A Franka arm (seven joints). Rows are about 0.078 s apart.
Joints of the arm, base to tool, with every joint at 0 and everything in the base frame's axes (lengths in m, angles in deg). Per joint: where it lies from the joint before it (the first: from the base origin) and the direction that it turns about. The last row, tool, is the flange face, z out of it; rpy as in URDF.
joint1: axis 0 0 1 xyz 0 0 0.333
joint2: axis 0 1 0 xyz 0 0 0
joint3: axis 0 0 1 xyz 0 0 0.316
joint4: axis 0 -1 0 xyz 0.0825 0 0
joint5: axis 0 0 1 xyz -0.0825 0 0.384
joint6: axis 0 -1 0 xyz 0 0 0
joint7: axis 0 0 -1 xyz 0.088 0 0
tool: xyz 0 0 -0.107 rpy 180 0 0
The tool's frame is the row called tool.
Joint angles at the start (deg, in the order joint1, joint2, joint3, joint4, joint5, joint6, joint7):
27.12, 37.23, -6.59, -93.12, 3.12, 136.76, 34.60
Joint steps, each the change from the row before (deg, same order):
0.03, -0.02, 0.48, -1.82, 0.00, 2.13, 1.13
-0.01, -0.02, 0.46, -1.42, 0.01, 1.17, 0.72
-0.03, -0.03, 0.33, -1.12, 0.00, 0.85, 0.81
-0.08, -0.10, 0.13, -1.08, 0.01, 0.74, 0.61
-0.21, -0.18, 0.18, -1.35, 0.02, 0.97, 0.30
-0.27, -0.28, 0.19, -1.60, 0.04, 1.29, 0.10
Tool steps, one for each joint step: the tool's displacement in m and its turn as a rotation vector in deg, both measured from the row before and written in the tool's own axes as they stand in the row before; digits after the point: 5 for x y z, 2 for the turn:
-0.00821, 0.00013, 0.00958, 0.39, 0.10, 0.82
-0.00767, 0.00051, 0.00803, 0.07, -0.36, 0.46
-0.00582, 0.00107, 0.00619, -0.01, -0.31, 0.64
-0.00394, 0.00313, 0.00515, -0.11, -0.23, 0.64
-0.00405, 0.00471, 0.00568, -0.07, -0.21, 0.44
-0.00420, 0.00575, 0.00564, 0.04, -0.09, 0.32

